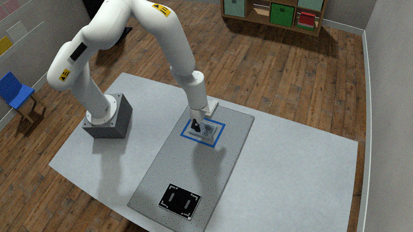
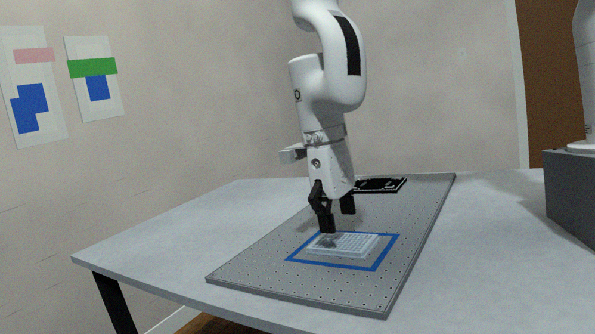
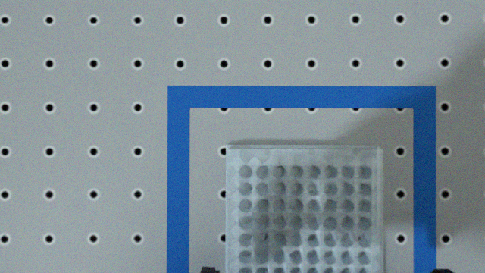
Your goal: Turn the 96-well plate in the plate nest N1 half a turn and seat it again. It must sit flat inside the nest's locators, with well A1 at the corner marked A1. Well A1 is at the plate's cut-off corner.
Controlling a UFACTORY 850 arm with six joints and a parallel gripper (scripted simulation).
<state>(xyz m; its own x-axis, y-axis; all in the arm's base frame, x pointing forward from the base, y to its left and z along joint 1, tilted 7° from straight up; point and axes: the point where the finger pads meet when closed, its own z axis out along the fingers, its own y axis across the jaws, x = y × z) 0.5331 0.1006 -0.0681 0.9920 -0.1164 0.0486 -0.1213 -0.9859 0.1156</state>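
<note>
My hand is 6 cm above the 96-well plate. From my hand the other things lie so: black plate nest N1: 39 cm to the right, 6 cm below, 2 cm ahead.
</note>
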